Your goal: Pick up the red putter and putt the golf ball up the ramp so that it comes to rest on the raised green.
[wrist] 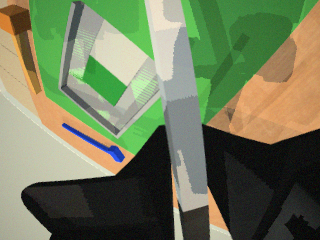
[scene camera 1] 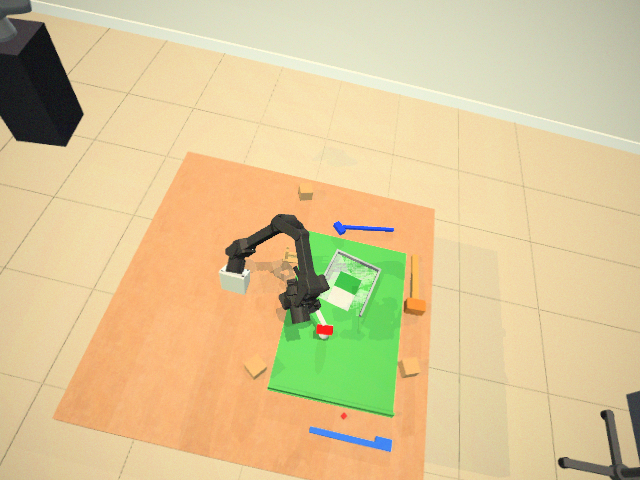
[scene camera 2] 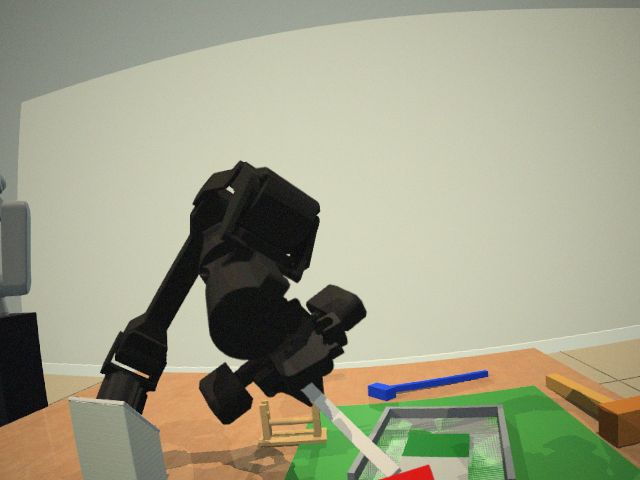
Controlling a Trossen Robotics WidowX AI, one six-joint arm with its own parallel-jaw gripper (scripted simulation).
Scene:
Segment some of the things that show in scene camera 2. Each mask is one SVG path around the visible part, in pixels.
My gripper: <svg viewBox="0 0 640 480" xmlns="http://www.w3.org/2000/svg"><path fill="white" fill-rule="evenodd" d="M362 299L357 294L329 284L310 300L306 301L306 306L309 312L312 313L309 314L298 298L292 298L288 301L287 298L282 297L288 310L290 326L287 338L278 349L263 358L248 360L234 373L226 362L222 363L213 372L199 380L199 389L219 421L223 425L229 425L251 409L253 398L245 387L249 386L252 382L255 382L268 398L274 397L277 393L284 393L312 407L311 400L302 390L312 383L325 395L323 376L327 376L333 371L333 359L344 354L342 347L348 343L345 331L349 331L366 317L367 312Z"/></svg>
A blue putter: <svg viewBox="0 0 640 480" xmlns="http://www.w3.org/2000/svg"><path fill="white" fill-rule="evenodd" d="M489 376L488 371L484 370L392 386L374 383L368 386L367 391L370 397L388 401L396 398L396 392L442 386Z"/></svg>

